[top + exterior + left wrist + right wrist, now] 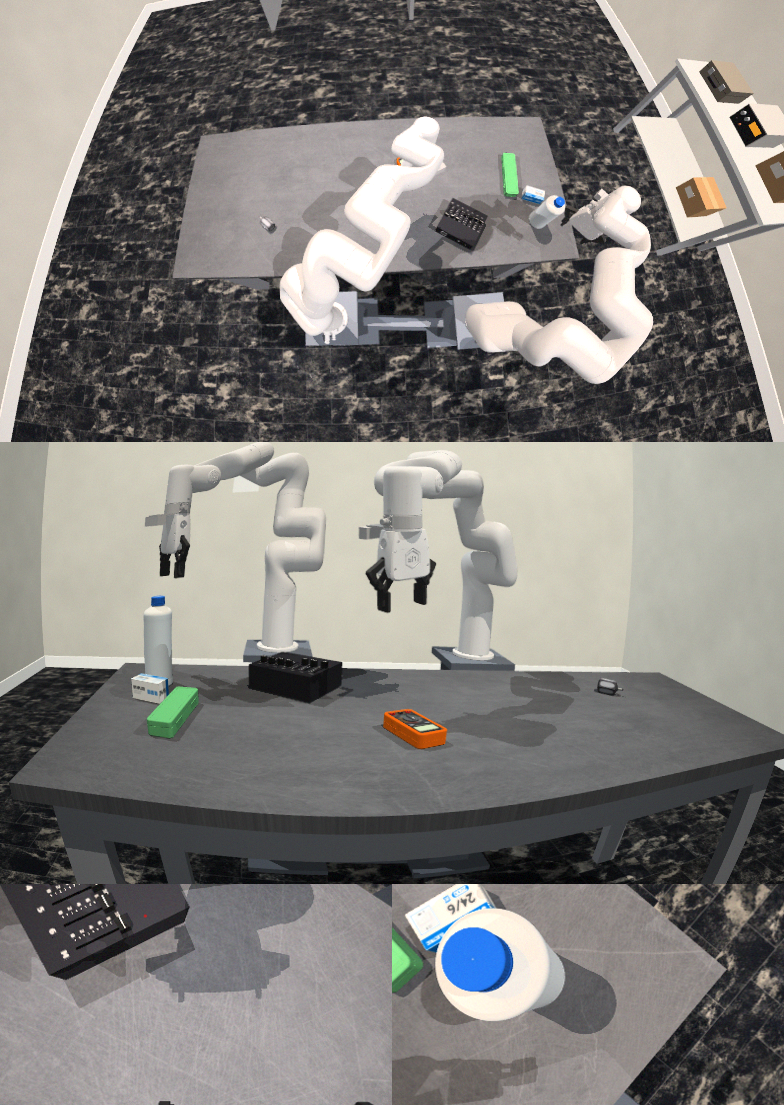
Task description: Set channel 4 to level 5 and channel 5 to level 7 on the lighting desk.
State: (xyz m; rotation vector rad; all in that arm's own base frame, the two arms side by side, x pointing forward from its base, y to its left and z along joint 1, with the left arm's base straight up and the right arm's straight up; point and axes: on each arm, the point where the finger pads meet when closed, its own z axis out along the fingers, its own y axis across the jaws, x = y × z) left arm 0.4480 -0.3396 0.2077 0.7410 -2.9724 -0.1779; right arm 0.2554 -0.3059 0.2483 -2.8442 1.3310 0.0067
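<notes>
Right now the channel 4 fader is 22 cm to the right of my left hand, 14 cm below it and 7 cm behind it. Also, from my left hand: M fader: 14 cm to the right, 14 cm below, 7 cm behind; channel 6 fader: 16 cm to the right, 14 cm below, 8 cm behind; channel 5 fader: 18 cm to the right, 14 cm below, 9 cm behind.
</notes>
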